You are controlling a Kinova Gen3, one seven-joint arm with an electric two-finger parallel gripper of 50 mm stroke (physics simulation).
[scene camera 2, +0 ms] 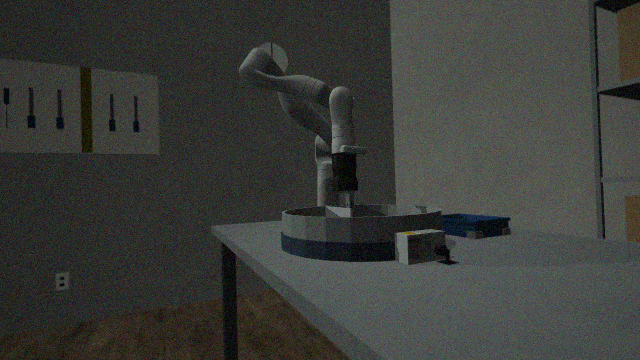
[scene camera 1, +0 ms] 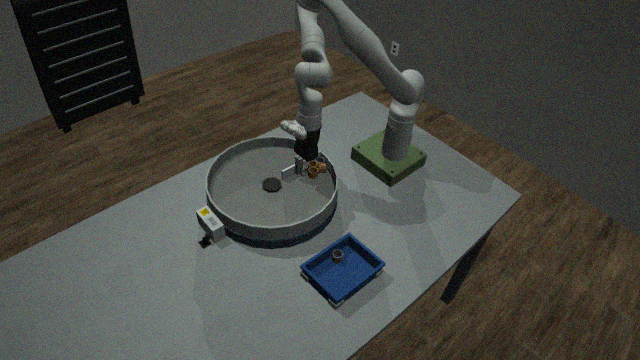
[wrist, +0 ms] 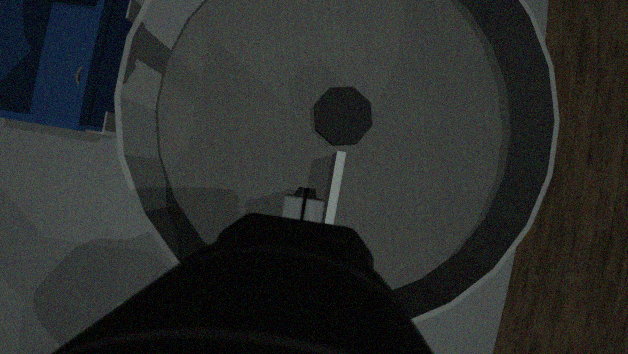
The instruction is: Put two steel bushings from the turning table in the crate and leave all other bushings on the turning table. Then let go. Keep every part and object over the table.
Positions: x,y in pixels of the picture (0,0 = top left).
Labels:
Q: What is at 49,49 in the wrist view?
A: A blue crate.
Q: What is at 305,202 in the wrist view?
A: My gripper.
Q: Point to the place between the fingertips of my gripper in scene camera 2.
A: At 350,212

